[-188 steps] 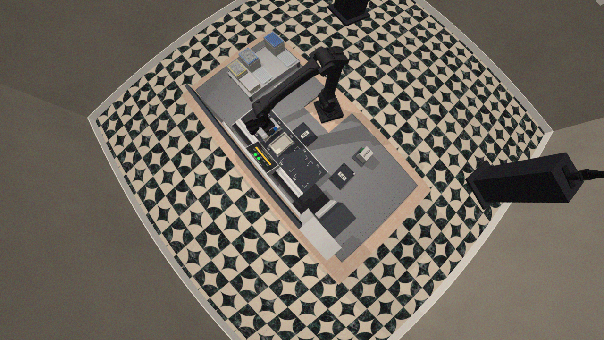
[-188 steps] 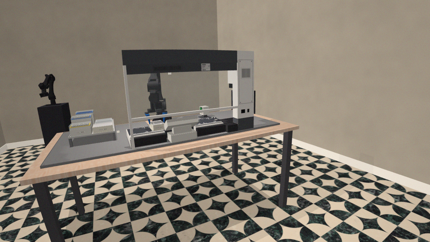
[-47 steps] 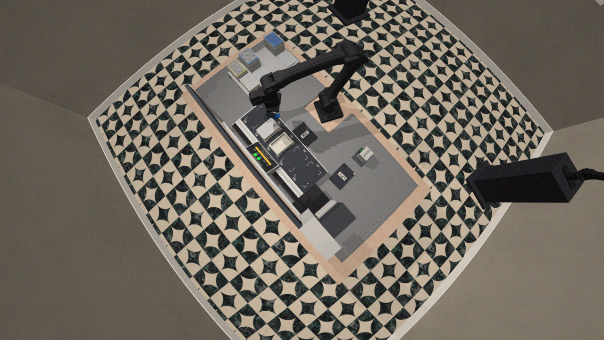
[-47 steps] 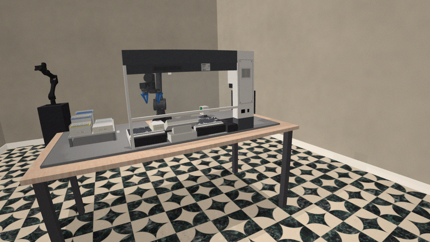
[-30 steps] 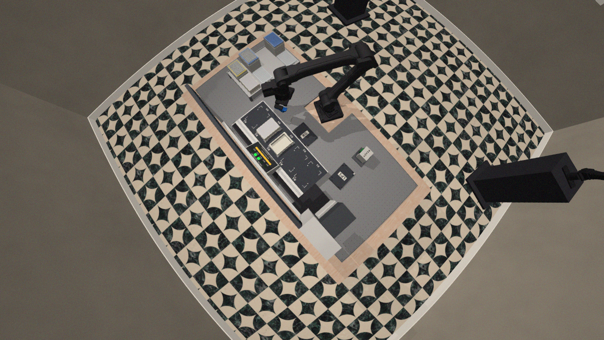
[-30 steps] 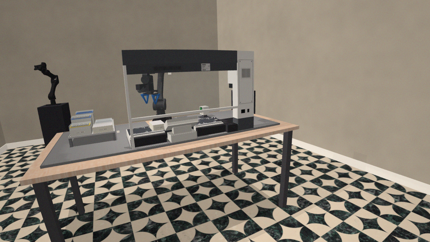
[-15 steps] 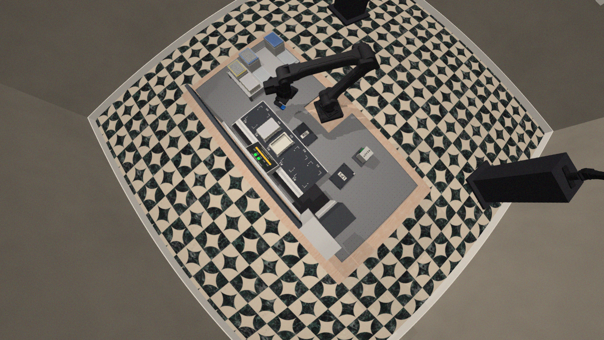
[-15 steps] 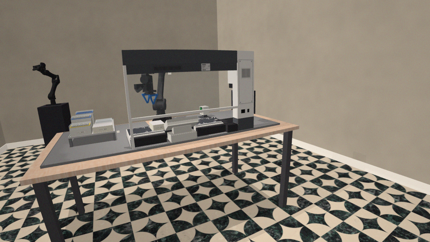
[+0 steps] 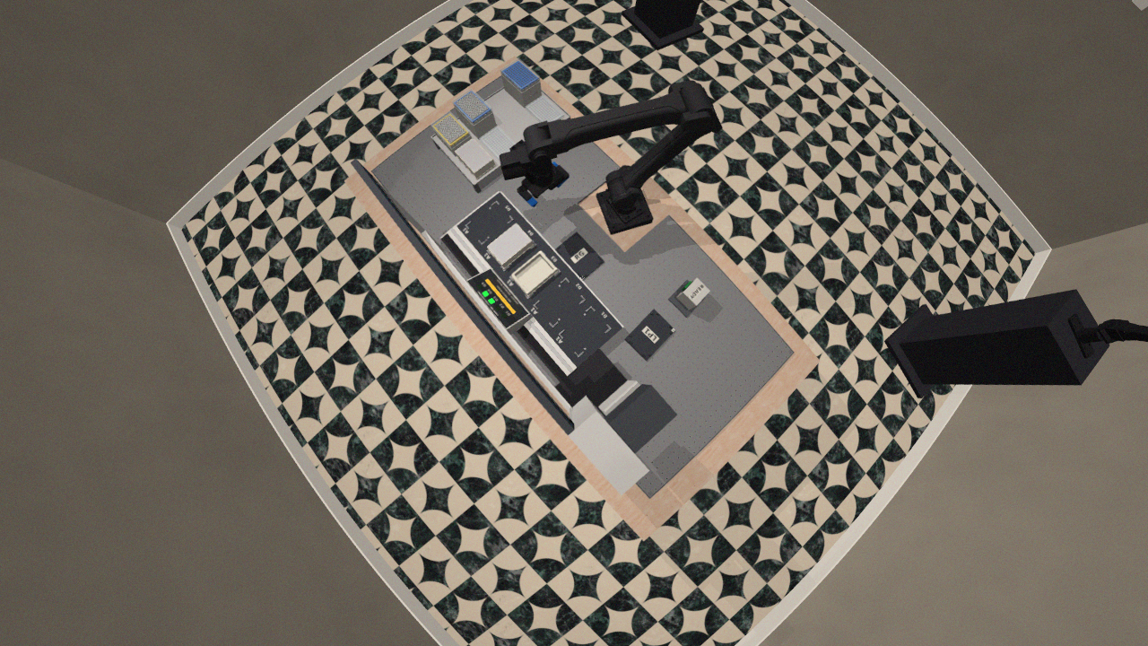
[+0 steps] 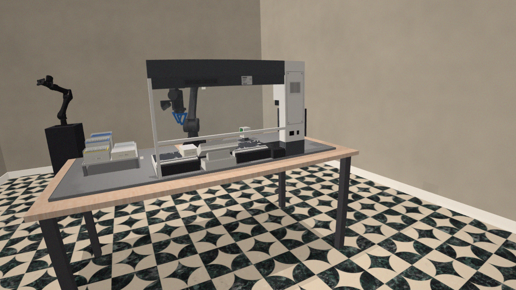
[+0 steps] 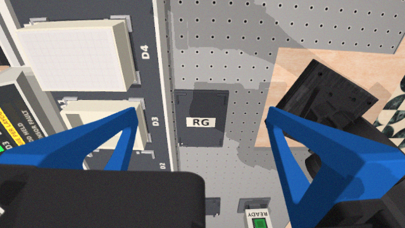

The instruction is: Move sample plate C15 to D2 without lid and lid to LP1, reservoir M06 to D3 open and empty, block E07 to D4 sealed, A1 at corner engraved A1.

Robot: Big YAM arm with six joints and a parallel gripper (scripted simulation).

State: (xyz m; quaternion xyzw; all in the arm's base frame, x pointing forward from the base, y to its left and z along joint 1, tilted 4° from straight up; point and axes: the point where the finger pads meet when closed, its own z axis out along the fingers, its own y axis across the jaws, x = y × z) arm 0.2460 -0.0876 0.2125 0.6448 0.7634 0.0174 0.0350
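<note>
The clear plate lid lies 35 cm to the right of my hand and 14 cm below it. Round my hand: regrip nest RG (2 cm behind, 16 cm to the left, 21 cm below); shelf label (7 cm behind, 26 cm to the right, 21 cm below); cream one-well reservoir (14 cm ahead, 15 cm to the left, 15 cm below).
</note>
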